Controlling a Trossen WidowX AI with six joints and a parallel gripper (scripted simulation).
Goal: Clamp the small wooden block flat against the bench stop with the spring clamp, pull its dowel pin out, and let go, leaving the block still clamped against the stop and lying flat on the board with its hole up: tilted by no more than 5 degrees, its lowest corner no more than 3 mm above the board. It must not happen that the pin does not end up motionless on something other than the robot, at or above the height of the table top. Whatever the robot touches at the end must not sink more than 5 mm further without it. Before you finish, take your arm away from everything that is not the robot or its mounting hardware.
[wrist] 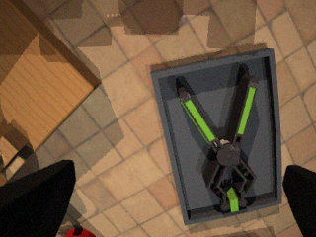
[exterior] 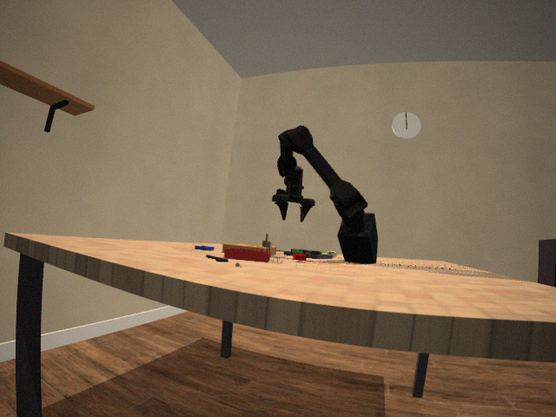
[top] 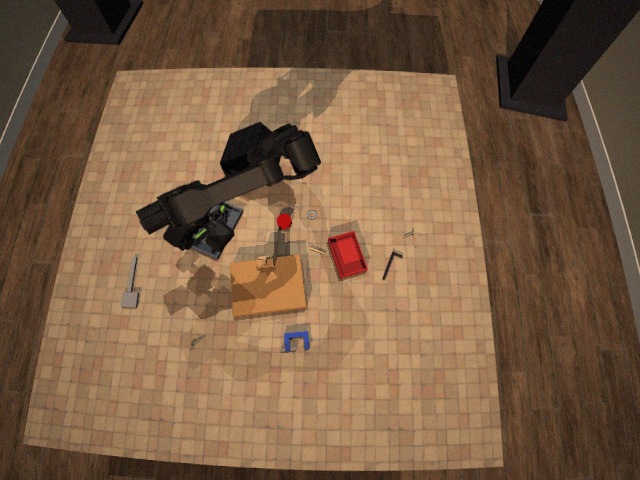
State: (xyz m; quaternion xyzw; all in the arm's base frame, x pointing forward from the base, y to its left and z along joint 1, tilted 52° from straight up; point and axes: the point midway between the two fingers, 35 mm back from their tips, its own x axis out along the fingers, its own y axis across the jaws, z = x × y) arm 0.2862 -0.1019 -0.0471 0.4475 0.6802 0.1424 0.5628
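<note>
Now: hand 70 mm past the grey tray, 30 mm to the left of it and 170 mm above it. The rest, counted from my hand: dowel pin: 30 mm ahead, 150 mm to the left, 120 mm below; then small wooden block: 30 mm ahead, 150 mm to the left, 140 mm below; then wooden board: 80 mm ahead, 170 mm to the left, 160 mm below.
</note>
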